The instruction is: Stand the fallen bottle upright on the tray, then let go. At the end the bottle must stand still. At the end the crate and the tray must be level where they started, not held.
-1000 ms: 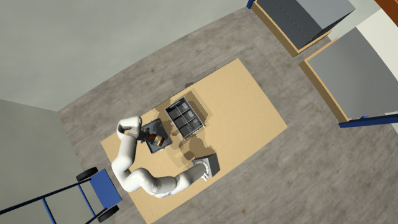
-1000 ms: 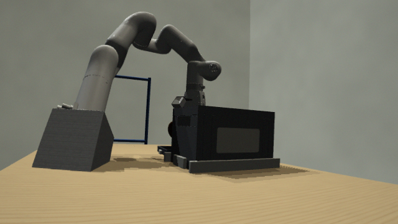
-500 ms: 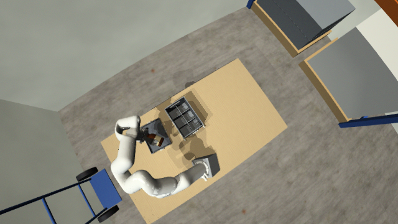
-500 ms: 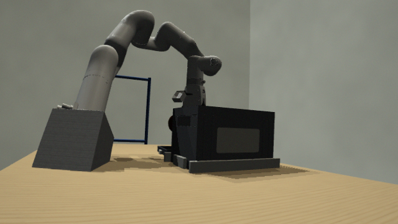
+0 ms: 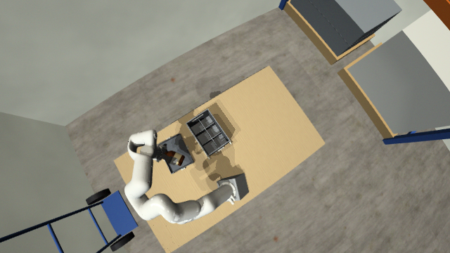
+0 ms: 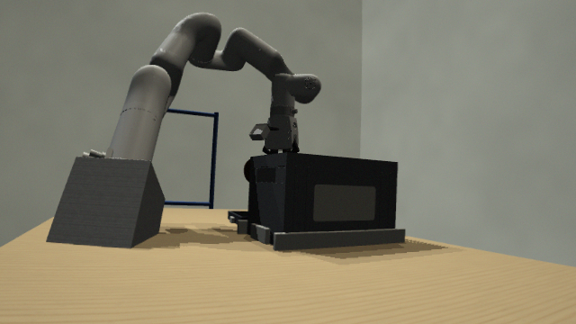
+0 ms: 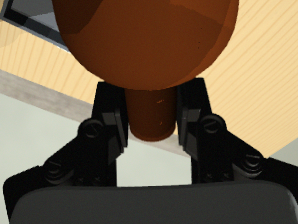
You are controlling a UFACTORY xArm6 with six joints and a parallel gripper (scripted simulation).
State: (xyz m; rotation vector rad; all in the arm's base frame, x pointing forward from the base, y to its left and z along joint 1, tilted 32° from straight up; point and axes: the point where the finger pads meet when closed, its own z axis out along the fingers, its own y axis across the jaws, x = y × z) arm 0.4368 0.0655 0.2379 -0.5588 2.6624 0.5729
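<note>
The brown bottle is 50 mm behind my hand, 30 mm to the right of it and 10 mm below it. The rest, counted from my hand: dark tray: 160 mm below, 30 mm to the right, 20 mm behind; then dark crate: 320 mm to the right, 90 mm below, 70 mm behind.
</note>
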